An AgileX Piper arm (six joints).
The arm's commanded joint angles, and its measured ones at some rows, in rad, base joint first. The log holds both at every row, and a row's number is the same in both.
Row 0, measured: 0.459, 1.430, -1.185, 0.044, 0.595, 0.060
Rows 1 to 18, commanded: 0.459, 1.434, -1.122, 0.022, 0.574, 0.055; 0.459, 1.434, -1.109, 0.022, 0.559, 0.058; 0.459, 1.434, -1.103, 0.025, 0.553, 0.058; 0.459, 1.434, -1.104, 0.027, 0.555, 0.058; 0.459, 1.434, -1.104, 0.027, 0.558, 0.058; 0.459, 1.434, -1.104, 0.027, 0.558, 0.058; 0.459, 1.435, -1.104, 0.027, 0.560, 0.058; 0.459, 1.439, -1.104, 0.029, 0.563, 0.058; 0.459, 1.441, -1.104, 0.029, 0.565, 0.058; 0.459, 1.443, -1.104, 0.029, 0.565, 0.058; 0.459, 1.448, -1.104, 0.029, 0.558, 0.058; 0.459, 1.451, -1.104, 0.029, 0.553, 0.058; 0.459, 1.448, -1.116, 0.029, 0.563, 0.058; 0.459, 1.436, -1.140, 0.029, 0.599, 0.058; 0.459, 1.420, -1.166, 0.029, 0.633, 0.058; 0.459, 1.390, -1.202, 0.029, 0.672, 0.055; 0.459, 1.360, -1.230, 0.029, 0.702, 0.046; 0.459, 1.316, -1.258, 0.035, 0.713, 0.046
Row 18, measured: 0.459, 1.433, -1.160, 0.050, 0.618, 0.067
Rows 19 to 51, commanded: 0.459, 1.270, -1.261, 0.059, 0.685, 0.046; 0.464, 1.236, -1.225, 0.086, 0.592, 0.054; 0.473, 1.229, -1.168, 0.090, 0.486, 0.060; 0.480, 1.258, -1.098, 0.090, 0.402, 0.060; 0.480, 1.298, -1.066, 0.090, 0.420, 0.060; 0.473, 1.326, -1.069, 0.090, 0.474, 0.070; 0.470, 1.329, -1.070, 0.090, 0.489, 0.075; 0.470, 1.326, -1.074, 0.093, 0.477, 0.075; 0.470, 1.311, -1.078, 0.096, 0.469, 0.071; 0.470, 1.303, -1.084, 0.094, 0.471, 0.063; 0.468, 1.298, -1.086, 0.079, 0.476, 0.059; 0.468, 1.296, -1.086, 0.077, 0.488, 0.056; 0.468, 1.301, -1.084, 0.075, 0.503, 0.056; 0.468, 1.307, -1.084, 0.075, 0.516, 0.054; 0.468, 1.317, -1.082, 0.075, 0.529, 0.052; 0.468, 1.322, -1.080, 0.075, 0.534, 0.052; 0.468, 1.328, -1.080, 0.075, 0.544, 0.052; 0.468, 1.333, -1.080, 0.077, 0.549, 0.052; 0.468, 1.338, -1.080, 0.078, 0.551, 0.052; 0.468, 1.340, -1.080, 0.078, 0.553, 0.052; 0.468, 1.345, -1.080, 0.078, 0.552, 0.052; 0.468, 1.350, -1.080, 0.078, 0.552, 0.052; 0.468, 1.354, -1.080, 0.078, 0.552, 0.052; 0.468, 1.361, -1.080, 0.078, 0.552, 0.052; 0.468, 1.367, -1.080, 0.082, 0.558, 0.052; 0.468, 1.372, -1.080, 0.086, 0.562, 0.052; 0.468, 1.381, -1.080, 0.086, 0.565, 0.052; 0.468, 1.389, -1.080, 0.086, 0.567, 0.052; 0.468, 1.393, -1.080, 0.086, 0.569, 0.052; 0.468, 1.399, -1.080, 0.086, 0.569, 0.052; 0.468, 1.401, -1.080, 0.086, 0.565, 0.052; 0.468, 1.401, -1.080, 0.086, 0.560, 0.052; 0.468, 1.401, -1.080, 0.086, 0.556, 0.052
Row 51, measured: 0.471, 1.395, -1.074, 0.111, 0.549, 0.075
